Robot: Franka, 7 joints.
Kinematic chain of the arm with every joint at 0, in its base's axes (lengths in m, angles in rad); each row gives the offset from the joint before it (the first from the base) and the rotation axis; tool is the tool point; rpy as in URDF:
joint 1: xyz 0 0 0.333 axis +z
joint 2: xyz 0 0 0 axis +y
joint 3: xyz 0 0 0.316 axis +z
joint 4: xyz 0.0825 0 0 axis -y
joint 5: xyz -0.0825 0 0.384 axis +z
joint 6: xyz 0 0 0 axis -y
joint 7: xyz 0.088 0 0 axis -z
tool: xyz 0 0 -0.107 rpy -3.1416 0 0
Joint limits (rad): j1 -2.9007..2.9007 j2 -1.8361..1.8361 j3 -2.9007..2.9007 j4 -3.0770..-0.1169 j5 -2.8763..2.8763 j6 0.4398..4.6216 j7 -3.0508..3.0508
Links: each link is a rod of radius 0.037 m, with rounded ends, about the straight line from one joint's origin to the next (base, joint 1, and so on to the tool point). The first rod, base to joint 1, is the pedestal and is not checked.
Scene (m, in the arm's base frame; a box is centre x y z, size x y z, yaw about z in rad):
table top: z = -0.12
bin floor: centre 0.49 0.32 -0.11 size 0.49 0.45 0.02 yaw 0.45
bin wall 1: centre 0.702 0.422 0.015 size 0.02 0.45 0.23 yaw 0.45
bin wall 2: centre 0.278 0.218 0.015 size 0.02 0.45 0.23 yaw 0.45
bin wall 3: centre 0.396 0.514 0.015 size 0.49 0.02 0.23 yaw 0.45
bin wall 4: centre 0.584 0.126 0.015 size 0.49 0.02 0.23 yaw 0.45
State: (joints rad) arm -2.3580 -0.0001 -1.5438 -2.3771 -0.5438 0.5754 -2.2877
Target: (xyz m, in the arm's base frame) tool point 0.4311 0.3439 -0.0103
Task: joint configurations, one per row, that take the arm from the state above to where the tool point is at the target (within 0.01 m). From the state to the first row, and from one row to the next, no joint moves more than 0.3 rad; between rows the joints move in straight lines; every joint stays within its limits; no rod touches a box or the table.
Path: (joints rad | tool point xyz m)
1: -2.5389 -0.2221 -1.8388 -2.1471 -0.6541 0.7085 -2.2877 | -0.0290 0.3868 0.3896
2: -2.7198 -0.4441 -2.1338 -1.9170 -0.7644 0.8417 -2.2877 | 0.1952 0.4324 0.3536
3: -2.9007 -0.6662 -2.4288 -1.6870 -0.8748 0.9748 -2.2877 | 0.4311 0.3439 0.2753
4: -2.8842 -0.9553 -2.4790 -1.5829 -0.9355 1.1501 -2.2877 | 0.4492 0.3506 0.1365
5: -2.8677 -1.2444 -2.5292 -1.4788 -0.9962 1.3254 -2.2877 | 0.4311 0.3439 -0.0103

